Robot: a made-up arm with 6 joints.
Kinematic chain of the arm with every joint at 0, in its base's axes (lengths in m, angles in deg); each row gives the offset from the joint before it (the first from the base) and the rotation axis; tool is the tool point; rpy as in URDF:
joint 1: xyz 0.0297 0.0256 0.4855 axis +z
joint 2: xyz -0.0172 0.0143 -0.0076 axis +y
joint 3: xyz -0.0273 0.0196 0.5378 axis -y
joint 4: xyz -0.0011 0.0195 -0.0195 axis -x
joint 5: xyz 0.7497 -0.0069 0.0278 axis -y
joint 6: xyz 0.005 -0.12 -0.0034 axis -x
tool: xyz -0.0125 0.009 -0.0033 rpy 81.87 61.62 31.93
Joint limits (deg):
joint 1: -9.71..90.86
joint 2: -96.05..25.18
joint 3: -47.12..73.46
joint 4: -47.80..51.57
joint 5: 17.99..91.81
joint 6: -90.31..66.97
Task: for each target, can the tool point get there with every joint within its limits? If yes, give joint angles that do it. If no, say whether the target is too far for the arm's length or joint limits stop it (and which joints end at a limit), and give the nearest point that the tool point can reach.
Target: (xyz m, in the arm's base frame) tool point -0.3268 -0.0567 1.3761
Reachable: yes | joints 4.08 -68.64 6.50 12.52 51.33 -23.43
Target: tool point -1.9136 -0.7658 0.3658
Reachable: no: too far | nearest point -1.1882 -0.4704 0.4419 | short by 0.787 m
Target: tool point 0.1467 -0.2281 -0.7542
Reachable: no: joint limits stop it (at a limit: joint 1, joint 2, joint 3, joint 4, joint 5, joint 6) | nearest point 0.3411 -0.0752 0.2203 | short by 1.005 m
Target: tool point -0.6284 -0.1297 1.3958
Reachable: yes | joints 7.69 -66.73 37.00 -13.59 58.53 -35.50
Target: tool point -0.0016 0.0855 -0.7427
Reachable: no: joint limits stop it (at a limit: joint 1, joint 2, joint 3, joint 4, joint 5, joint 6) | nearest point 0.0717 0.3503 0.2203 | short by 1.001 m
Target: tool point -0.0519 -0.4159 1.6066
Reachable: yes | joints 71.89 -40.80 51.39 10.80 43.90 -62.97
